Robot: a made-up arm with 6 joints.
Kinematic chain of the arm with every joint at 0, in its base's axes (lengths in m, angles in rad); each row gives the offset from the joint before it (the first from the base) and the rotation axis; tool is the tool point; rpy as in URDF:
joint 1: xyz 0 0 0.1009 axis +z
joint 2: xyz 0 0 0 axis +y
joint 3: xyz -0.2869 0 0.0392 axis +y
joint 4: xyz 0.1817 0 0.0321 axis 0.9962 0 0.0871
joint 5: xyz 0 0 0 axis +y
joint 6: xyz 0.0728 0 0.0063 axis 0.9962 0 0.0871
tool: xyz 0 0 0 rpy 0 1.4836 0
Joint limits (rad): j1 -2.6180..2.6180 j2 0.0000..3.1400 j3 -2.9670..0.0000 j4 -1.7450..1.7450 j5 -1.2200..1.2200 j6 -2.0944..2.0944
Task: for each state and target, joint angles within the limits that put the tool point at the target. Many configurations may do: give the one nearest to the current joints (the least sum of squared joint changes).
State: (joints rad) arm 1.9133 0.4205 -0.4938 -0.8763 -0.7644 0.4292
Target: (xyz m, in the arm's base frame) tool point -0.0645 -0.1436 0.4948
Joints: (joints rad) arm 1.4091 0.4940 -1.3995 -0.8273 -0.8545 0.4292
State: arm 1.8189 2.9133 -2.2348 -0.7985 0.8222 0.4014
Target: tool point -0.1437 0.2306 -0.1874
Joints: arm 2.2005 3.1400 -1.4497 -0.6856 0.4383 0.4014
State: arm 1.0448 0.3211 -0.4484 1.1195 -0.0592 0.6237
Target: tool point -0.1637 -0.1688 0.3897
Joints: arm 0.7209 0.0000 -1.1733 1.0781 -0.2963 0.6237
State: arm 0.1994 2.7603 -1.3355 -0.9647 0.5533 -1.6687
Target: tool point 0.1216 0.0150 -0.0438
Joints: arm 0.3673 2.8945 -0.5242 -0.8073 0.5959 -1.6687
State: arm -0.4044 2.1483 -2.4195 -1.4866 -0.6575 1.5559
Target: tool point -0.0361 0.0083 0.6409
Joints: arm -0.0829 1.2329 -2.5684 -1.4820 -0.0735 1.5559
